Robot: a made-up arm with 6 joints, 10 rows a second.
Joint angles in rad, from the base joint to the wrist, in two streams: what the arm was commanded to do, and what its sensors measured. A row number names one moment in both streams.
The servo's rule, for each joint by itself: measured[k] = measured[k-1] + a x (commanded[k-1-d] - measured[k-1]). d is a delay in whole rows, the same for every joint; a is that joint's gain. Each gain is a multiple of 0.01, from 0.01 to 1. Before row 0 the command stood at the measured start. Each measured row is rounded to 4 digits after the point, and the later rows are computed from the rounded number. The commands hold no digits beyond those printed.
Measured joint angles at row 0:
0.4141 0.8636 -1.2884 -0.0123 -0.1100 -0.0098
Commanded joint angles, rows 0 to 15:
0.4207 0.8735 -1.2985 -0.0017 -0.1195 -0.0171
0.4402 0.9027 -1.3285 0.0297 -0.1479 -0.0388
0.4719 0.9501 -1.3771 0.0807 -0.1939 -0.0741
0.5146 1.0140 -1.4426 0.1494 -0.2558 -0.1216
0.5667 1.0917 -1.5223 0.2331 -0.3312 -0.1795
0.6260 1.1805 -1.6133 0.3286 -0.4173 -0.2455
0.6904 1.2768 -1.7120 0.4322 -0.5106 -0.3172
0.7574 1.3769 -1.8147 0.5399 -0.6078 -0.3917
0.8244 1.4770 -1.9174 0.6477 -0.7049 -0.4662
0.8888 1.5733 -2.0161 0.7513 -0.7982 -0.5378
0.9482 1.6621 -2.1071 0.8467 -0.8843 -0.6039
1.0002 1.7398 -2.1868 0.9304 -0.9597 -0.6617
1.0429 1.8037 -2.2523 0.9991 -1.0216 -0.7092
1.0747 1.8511 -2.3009 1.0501 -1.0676 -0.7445
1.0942 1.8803 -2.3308 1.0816 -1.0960 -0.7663
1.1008 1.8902 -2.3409 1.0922 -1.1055 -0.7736
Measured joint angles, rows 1 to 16:
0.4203 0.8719 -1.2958 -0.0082 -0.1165 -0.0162
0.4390 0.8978 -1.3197 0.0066 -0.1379 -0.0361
0.4699 0.9417 -1.3616 0.0355 -0.1760 -0.0695
0.5119 1.0024 -1.4207 0.0799 -0.2303 -0.1153
0.5634 1.0774 -1.4949 0.1396 -0.2989 -0.1718
0.6222 1.1640 -1.5813 0.2133 -0.3794 -0.2367
0.6863 1.2588 -1.6767 0.2987 -0.4686 -0.3075
0.7531 1.3580 -1.7774 0.3928 -0.5633 -0.3816
0.8201 1.4580 -1.8796 0.4922 -0.6596 -0.4560
0.8847 1.5549 -1.9792 0.5932 -0.7538 -0.5280
0.9444 1.6449 -2.0726 0.6921 -0.8425 -0.5948
0.9969 1.7246 -2.1560 0.7850 -0.9222 -0.6537
1.0401 1.7910 -2.2263 0.8685 -0.9898 -0.7025
1.0726 1.8415 -2.2808 0.9393 -1.0427 -0.7395
1.0929 1.8741 -2.3173 0.9948 -1.0789 -0.7631
1.1003 1.8876 -2.3345 1.0328 -1.0970 -0.7723
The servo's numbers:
d 0
a 0.94 0.84 0.73 0.39 0.68 0.88

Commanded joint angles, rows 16 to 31:
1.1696 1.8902 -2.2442 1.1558 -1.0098 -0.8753
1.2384 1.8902 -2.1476 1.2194 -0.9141 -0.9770
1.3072 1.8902 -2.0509 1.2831 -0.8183 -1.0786
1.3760 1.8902 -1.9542 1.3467 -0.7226 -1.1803
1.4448 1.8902 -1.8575 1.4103 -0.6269 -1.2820
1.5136 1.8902 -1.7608 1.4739 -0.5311 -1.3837
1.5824 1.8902 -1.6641 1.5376 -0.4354 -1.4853
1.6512 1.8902 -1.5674 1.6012 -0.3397 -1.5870
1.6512 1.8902 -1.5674 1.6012 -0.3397 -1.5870
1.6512 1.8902 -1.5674 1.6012 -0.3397 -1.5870
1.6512 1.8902 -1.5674 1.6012 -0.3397 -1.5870
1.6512 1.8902 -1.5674 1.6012 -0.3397 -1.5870
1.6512 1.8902 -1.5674 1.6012 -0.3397 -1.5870
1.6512 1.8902 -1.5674 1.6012 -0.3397 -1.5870
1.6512 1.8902 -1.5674 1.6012 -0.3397 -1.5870
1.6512 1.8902 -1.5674 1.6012 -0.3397 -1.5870
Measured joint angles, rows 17 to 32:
1.1654 1.8898 -2.2686 1.0808 -1.0377 -0.8629
1.2340 1.8901 -2.1803 1.1349 -0.9537 -0.9633
1.3028 1.8902 -2.0858 1.1927 -0.8616 -1.0648
1.3716 1.8902 -1.9897 1.2528 -0.7671 -1.1664
1.4404 1.8902 -1.8932 1.3142 -0.6718 -1.2681
1.5092 1.8902 -1.7965 1.3765 -0.5761 -1.3698
1.5780 1.8902 -1.6998 1.4393 -0.4804 -1.4714
1.6468 1.8902 -1.6031 1.5024 -0.3847 -1.5731
1.6509 1.8902 -1.5770 1.5409 -0.3541 -1.5853
1.6512 1.8902 -1.5700 1.5644 -0.3443 -1.5868
1.6512 1.8902 -1.5681 1.5788 -0.3412 -1.5870
1.6512 1.8902 -1.5676 1.5875 -0.3402 -1.5870
1.6512 1.8902 -1.5675 1.5928 -0.3399 -1.5870
1.6512 1.8902 -1.5674 1.5961 -0.3398 -1.5870
1.6512 1.8902 -1.5674 1.5981 -0.3397 -1.5870
1.6512 1.8902 -1.5674 1.5993 -0.3397 -1.5870

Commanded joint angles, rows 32 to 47:
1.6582 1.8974 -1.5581 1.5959 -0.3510 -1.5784
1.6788 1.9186 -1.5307 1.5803 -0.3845 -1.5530
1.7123 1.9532 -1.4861 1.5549 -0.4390 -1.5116
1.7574 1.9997 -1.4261 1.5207 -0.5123 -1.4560
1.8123 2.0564 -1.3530 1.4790 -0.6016 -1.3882
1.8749 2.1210 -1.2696 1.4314 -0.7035 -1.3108
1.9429 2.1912 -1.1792 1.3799 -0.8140 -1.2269
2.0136 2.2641 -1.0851 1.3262 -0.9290 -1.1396
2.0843 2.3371 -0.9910 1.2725 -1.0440 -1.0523
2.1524 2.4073 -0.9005 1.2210 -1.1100 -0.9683
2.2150 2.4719 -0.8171 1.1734 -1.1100 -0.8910
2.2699 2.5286 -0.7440 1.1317 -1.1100 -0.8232
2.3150 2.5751 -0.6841 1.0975 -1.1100 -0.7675
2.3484 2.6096 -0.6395 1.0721 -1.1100 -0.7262
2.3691 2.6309 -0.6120 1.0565 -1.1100 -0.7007
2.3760 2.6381 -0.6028 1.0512 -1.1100 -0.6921
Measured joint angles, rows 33 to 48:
1.6578 1.8962 -1.5606 1.5980 -0.3474 -1.5794
1.6775 1.9150 -1.5388 1.5911 -0.3726 -1.5562
1.7102 1.9471 -1.5003 1.5770 -0.4178 -1.5170
1.7546 1.9913 -1.4461 1.5550 -0.4821 -1.4633
1.8088 2.0460 -1.3781 1.5254 -0.5634 -1.3972
1.8709 2.1090 -1.2989 1.4887 -0.6587 -1.3212
1.9386 2.1780 -1.2115 1.4463 -0.7643 -1.2382
2.0091 2.2503 -1.1192 1.3995 -0.8763 -1.1514
2.0798 2.3232 -1.0256 1.3500 -0.9903 -1.0642
2.1480 2.3938 -0.9343 1.2997 -1.0717 -0.9798
2.2110 2.4594 -0.8487 1.2504 -1.0977 -0.9017
2.2664 2.5175 -0.7723 1.2041 -1.1061 -0.8326
2.3121 2.5659 -0.7079 1.1625 -1.1088 -0.7753
2.3462 2.6026 -0.6580 1.1272 -1.1096 -0.7321
2.3677 2.6264 -0.6244 1.0996 -1.1099 -0.7045
2.3755 2.6362 -0.6086 1.0807 -1.1100 -0.6936

